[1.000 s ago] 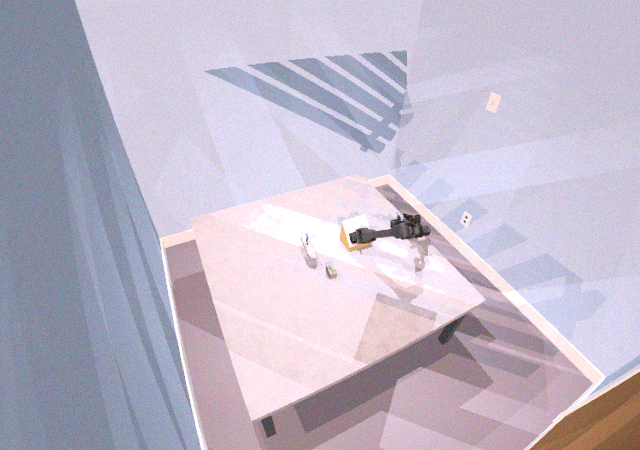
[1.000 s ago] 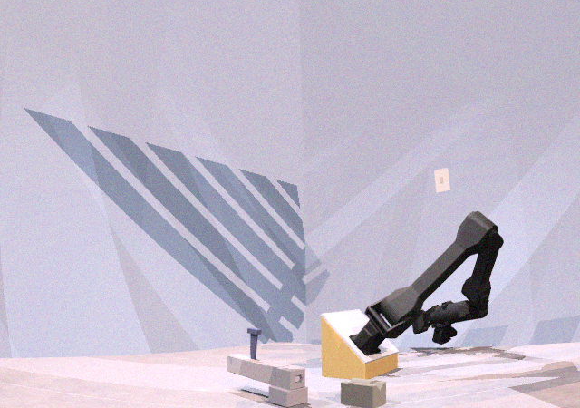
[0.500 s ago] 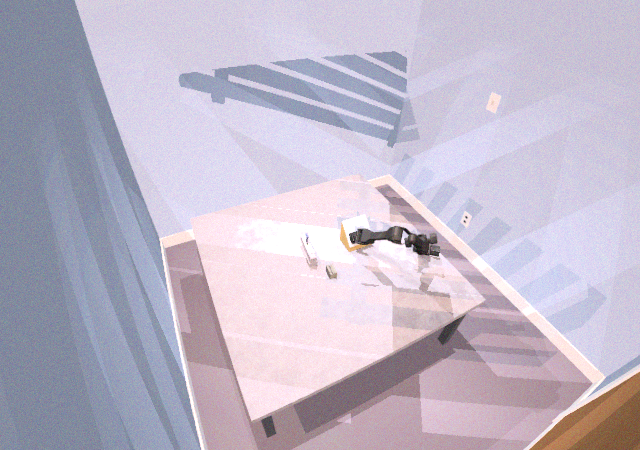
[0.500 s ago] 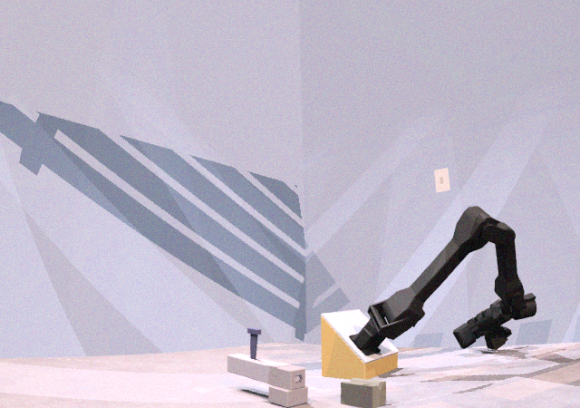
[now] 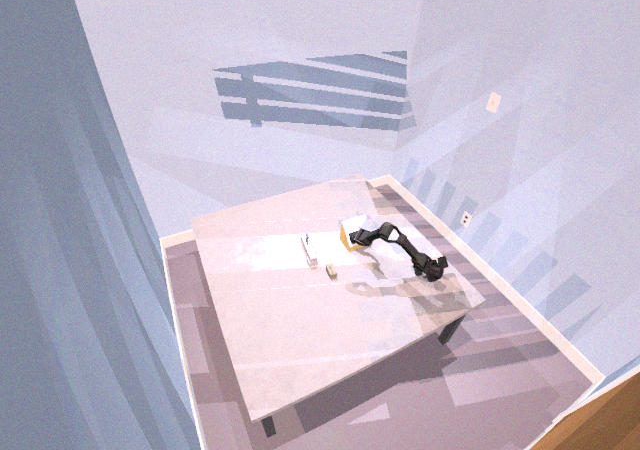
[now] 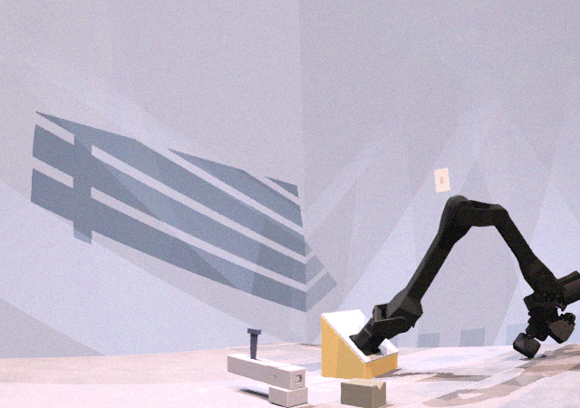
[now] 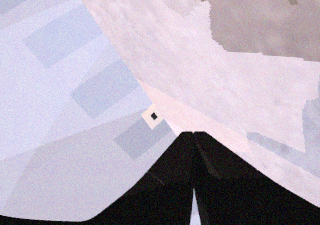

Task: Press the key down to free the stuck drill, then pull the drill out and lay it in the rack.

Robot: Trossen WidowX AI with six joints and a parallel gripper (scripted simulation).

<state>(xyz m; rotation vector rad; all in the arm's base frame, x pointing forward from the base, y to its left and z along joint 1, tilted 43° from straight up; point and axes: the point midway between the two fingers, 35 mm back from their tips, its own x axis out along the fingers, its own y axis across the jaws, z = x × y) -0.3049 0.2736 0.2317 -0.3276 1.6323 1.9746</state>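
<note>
My gripper tip is 600 mm short of the dark blue part, 430 mm to the left of it and 60 mm below it. Round my gripper tip: drill (610 mm ahead, 380 mm to the right, 10 mm above).
</note>
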